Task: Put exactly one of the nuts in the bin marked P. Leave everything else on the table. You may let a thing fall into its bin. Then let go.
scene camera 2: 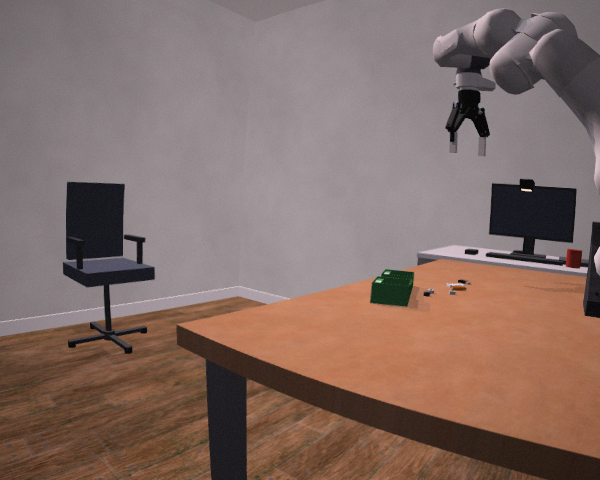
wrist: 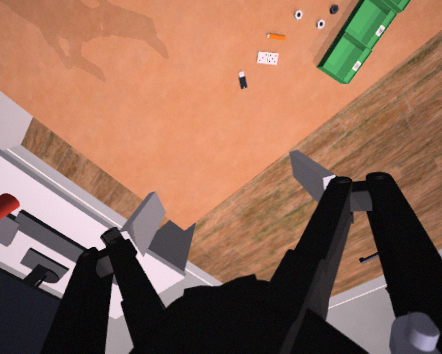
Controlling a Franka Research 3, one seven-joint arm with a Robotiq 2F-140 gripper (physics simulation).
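Three nuts lie on the table near the green bins in the wrist view: a silver nut (wrist: 298,15), a second silver nut (wrist: 321,24) and a dark nut (wrist: 334,9). In the scene view the dark nut (scene camera 2: 426,293) is small beside the bins. The green bins (scene camera 2: 391,291) (wrist: 345,60) stand in a joined row, partly cut off in the wrist view; the letters on their white labels are too small to read, so I cannot tell which is P. My gripper (scene camera 2: 467,146) (wrist: 223,184) is open and empty, high above the table.
A white domino (wrist: 268,58), an orange piece (wrist: 276,36) and a black USB stick (wrist: 243,80) lie on the table (scene camera 2: 350,350) (wrist: 200,125) near the nuts. Behind the table, a side desk holds a monitor (scene camera 2: 531,212) and a red cup (scene camera 2: 573,258). An office chair (scene camera 2: 95,220) stands left.
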